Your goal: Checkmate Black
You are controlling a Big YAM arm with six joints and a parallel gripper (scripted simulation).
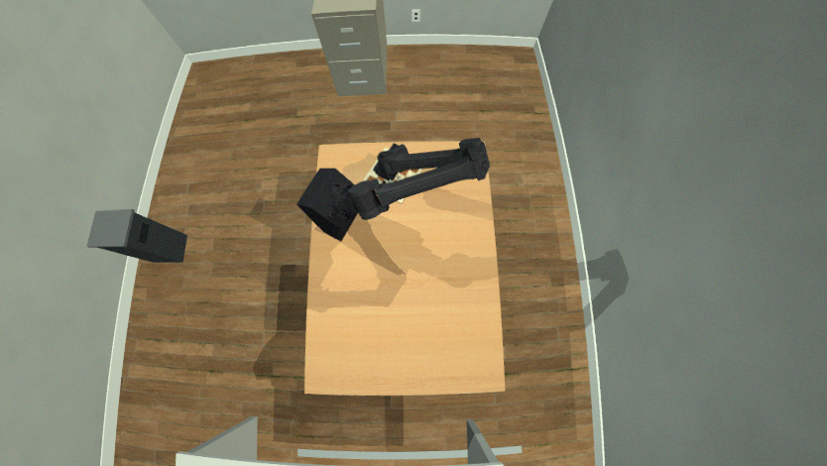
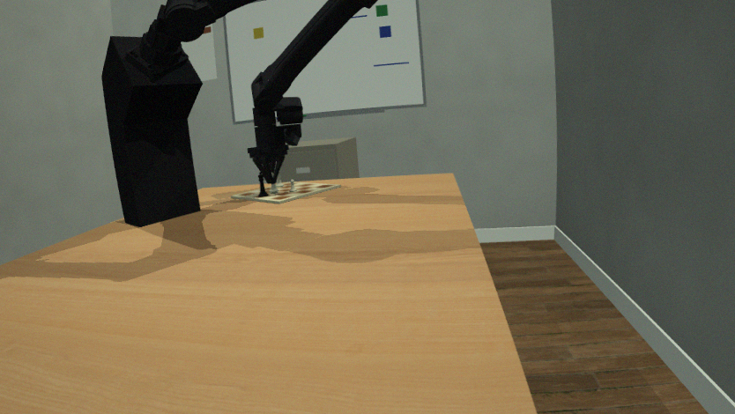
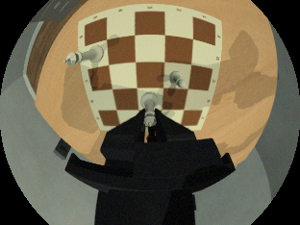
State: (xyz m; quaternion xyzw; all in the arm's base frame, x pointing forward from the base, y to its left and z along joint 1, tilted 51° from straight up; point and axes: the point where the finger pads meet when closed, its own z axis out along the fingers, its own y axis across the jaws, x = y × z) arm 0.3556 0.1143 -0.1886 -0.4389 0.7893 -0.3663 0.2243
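My gripper is now 30 mm to the left of the black king and 20 mm past it. Also, from my hand: tall white piece (110 mm to the left); then short white piece (60 mm ahead, 20 mm below); then chessboard (40 mm below, 30 mm to the left, 30 mm ahead).
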